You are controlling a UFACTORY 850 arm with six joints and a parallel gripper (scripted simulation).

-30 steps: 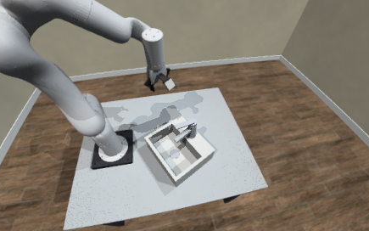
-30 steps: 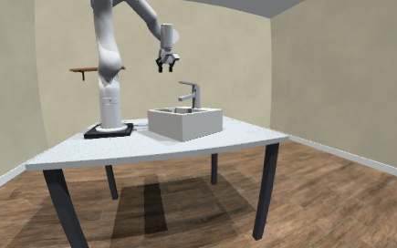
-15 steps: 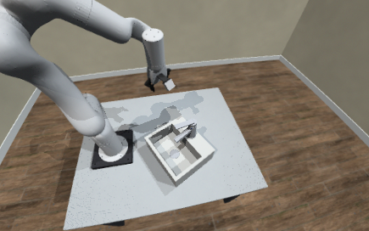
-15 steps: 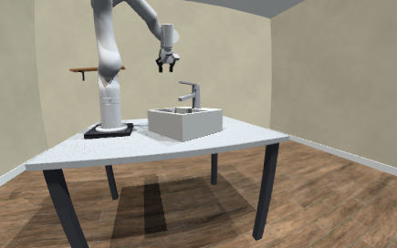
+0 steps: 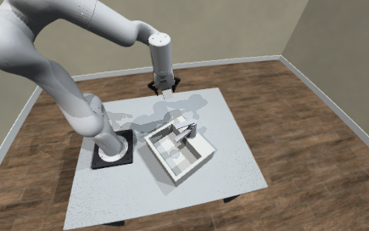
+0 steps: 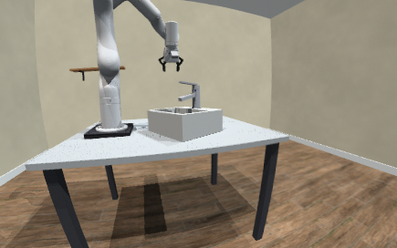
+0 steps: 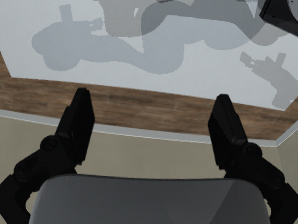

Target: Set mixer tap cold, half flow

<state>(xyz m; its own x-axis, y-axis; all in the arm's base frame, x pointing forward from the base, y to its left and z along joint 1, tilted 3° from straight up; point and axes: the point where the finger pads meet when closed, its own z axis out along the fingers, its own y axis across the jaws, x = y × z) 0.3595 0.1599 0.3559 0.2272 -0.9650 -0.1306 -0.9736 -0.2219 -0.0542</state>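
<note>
Now: hand 16 cm to the left of the lever, 10 cm short of it and 10 cm above it. Round my hand: grey mixer tap 15 cm to the right, 15 cm below, 12 cm ahead; white sink basin 34 cm below, 20 cm to the right, 5 cm ahead.
</note>
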